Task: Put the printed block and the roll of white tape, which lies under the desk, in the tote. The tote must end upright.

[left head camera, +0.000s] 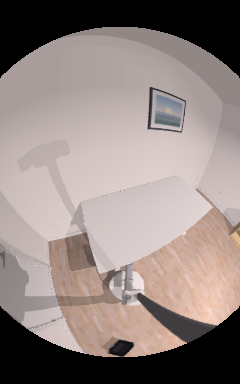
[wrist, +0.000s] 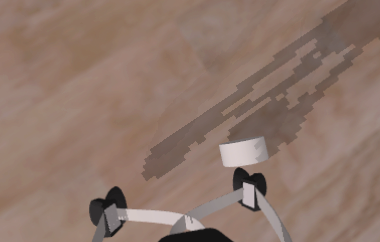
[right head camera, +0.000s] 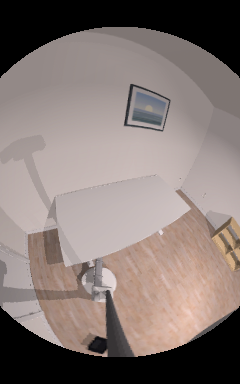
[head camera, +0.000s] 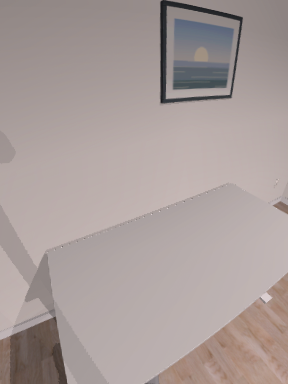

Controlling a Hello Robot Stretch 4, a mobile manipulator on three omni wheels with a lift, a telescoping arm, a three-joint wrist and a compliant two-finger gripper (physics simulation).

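Places are measured from the robot's base along level axes (x ahead, y left, z up), in metres.
Pixels of known places: gripper, fingertip midpoint: [wrist: 180,191].
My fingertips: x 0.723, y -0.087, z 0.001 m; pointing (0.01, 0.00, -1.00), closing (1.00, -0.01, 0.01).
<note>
Behind a point stands the place of what it marks.
The roll of white tape [wrist: 244,152] {x 0.792, y -0.055, z 0.022 m} is on the wood floor in the wrist view, just beyond the tip of the right-hand finger and not between the fingers. My gripper [wrist: 180,191] {x 0.723, y -0.087, z 0.001 m} is open and empty, its fingers spread wide; the desk hides it in the head views. The white desk [head camera: 175,260] {x 0.709, y -0.161, z 0.693 m} [left head camera: 145,215] {x 0.673, y -0.135, z 0.693 m} [right head camera: 117,215] {x 0.641, y -0.156, z 0.693 m} stands against the wall. I cannot identify the printed block or the tote with certainty in these views.
A small white item [head camera: 265,298] [left head camera: 184,233] [right head camera: 160,232] shows at the desk's front edge. A black, box-like thing [left head camera: 121,347] [right head camera: 98,344] lies on the floor near the bottom. A wooden compartment unit [right head camera: 218,239] {x 0.353, y -2.536, z 0.052 m} stands at the right. A framed picture [head camera: 202,55] {x 1.269, y -0.367, z 1.629 m} hangs above the desk.
</note>
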